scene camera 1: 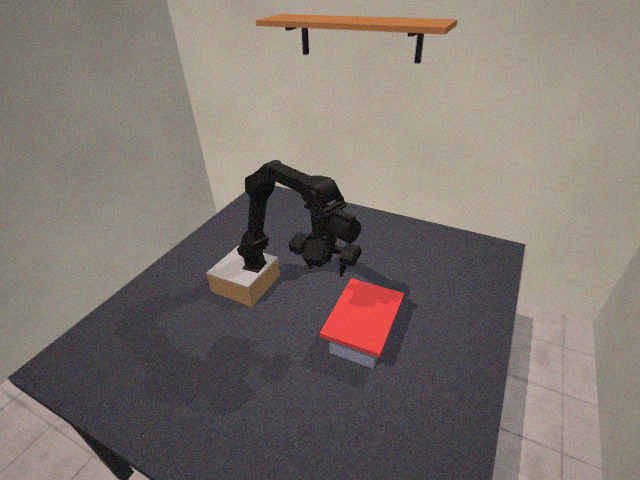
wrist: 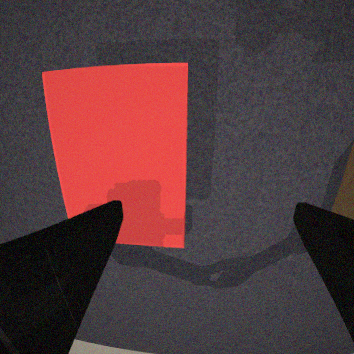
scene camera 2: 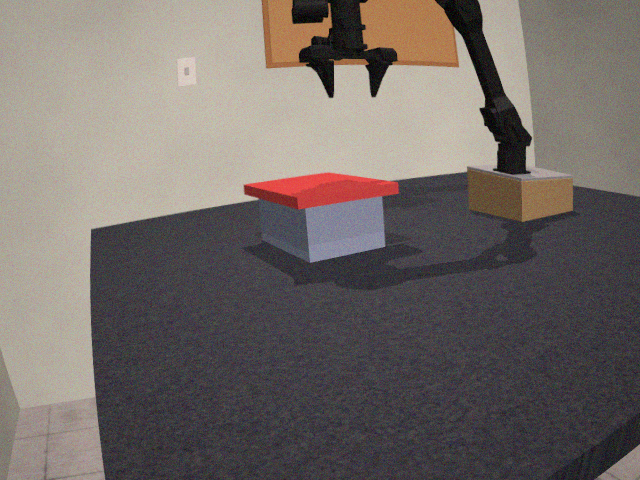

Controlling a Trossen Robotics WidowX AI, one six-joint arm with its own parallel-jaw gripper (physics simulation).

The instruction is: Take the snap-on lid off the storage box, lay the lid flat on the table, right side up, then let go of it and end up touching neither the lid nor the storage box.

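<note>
A red lid (scene camera 1: 364, 317) (scene camera 2: 320, 188) (wrist: 122, 135) sits flat, right side up, on top of the storage box and overhangs its sides. The storage box (scene camera 1: 352, 353) (scene camera 2: 346, 227) is blue-grey and stands upright on the dark table (scene camera 1: 413, 413) (scene camera 2: 361, 361) (wrist: 270, 100). My gripper (scene camera 1: 326, 269) (scene camera 2: 352, 96) (wrist: 208, 210) is open and empty, fingers pointing down, well above the lid and touching neither lid nor box. In the wrist view the left fingertip overlaps the lid's near part, and the right one is beyond its right edge. The box is hidden under the lid in the wrist view.
The arm's base stands on a wooden block with a light top (scene camera 1: 232, 290) (scene camera 2: 546, 198), beside the storage box. A wooden shelf (scene camera 1: 356, 23) (scene camera 2: 429, 49) hangs on the wall behind. A light switch plate (scene camera 2: 186, 71) is on that wall.
</note>
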